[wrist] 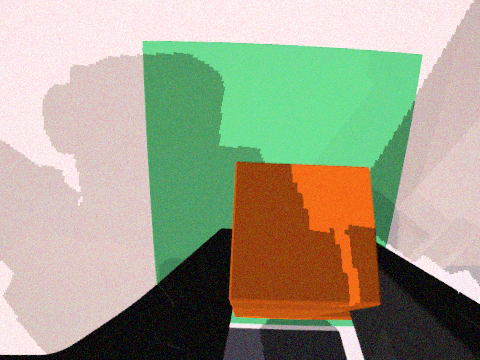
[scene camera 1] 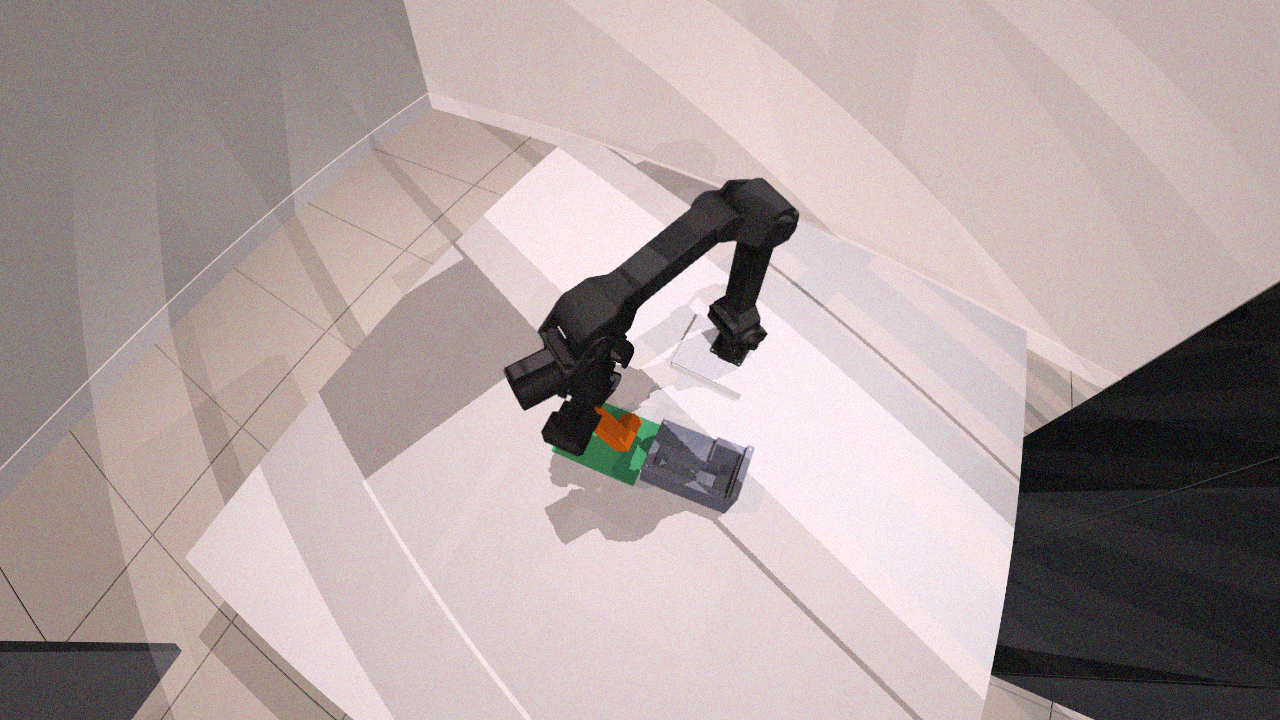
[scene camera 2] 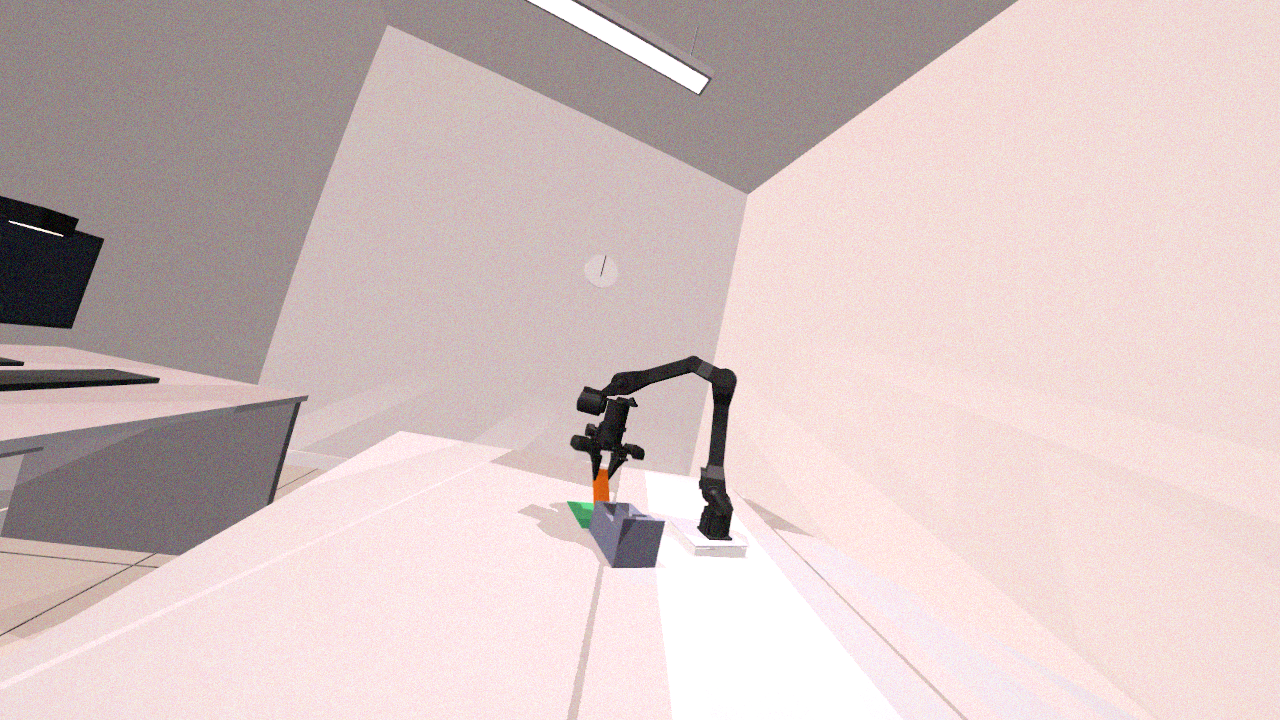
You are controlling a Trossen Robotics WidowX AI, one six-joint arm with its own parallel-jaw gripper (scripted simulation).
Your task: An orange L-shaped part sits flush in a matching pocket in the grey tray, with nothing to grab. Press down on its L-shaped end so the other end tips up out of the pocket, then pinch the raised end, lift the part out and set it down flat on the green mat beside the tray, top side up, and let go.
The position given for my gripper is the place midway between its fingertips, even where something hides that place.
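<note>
Scene camera 1: my gripper [scene camera 1: 591, 414] holds an orange L-shaped part [scene camera 1: 619, 435]; a green mat [scene camera 1: 623, 466] is visible too. Wrist view: my gripper [wrist: 289, 246], the orange L-shaped part [wrist: 303, 246] and the green mat [wrist: 208, 104]. Scene camera 2: my gripper [scene camera 2: 600, 480].
</note>
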